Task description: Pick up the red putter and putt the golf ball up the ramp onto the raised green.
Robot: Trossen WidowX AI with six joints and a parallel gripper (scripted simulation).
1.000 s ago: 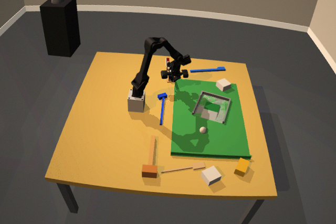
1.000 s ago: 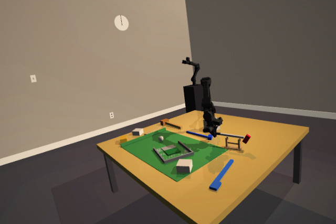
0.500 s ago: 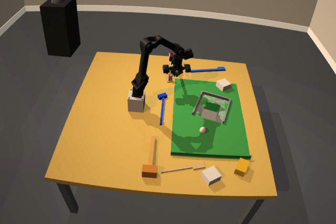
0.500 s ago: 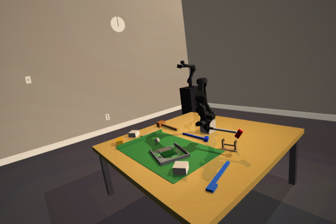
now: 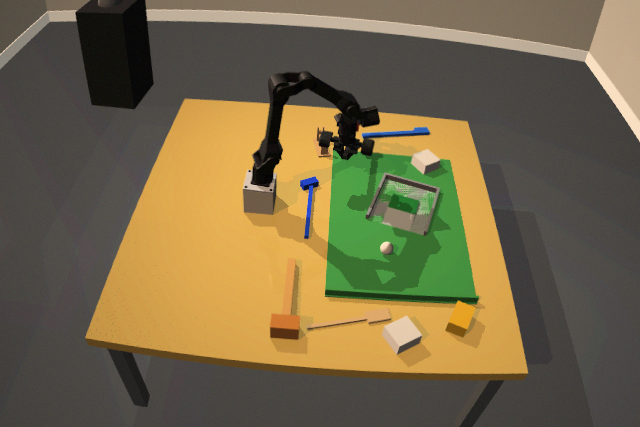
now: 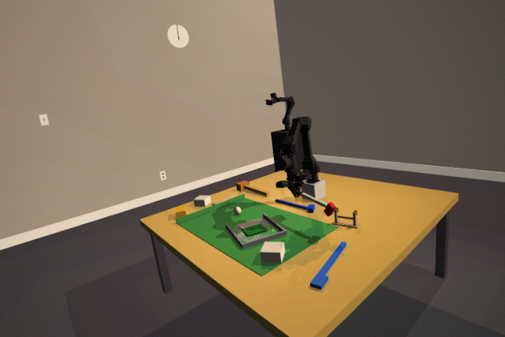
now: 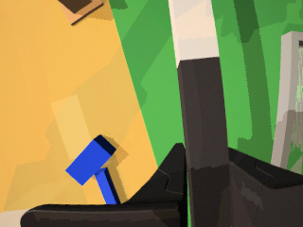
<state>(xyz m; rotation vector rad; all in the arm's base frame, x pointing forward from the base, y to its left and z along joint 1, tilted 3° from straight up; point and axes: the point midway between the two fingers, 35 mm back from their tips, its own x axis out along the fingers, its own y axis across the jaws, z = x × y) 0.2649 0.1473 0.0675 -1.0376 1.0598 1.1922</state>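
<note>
Now: the red putter 10 mm ahead of my gripper tip, 120 mm to the left of it and 20 mm above it. The rest, counted from my gripper tip: rack: 110 mm behind, 210 mm to the left, 90 mm below; then blue putter: 100 mm behind, 150 mm to the right, 110 mm below; then green mat: 210 mm ahead, 140 mm to the right, 120 mm below.
</note>
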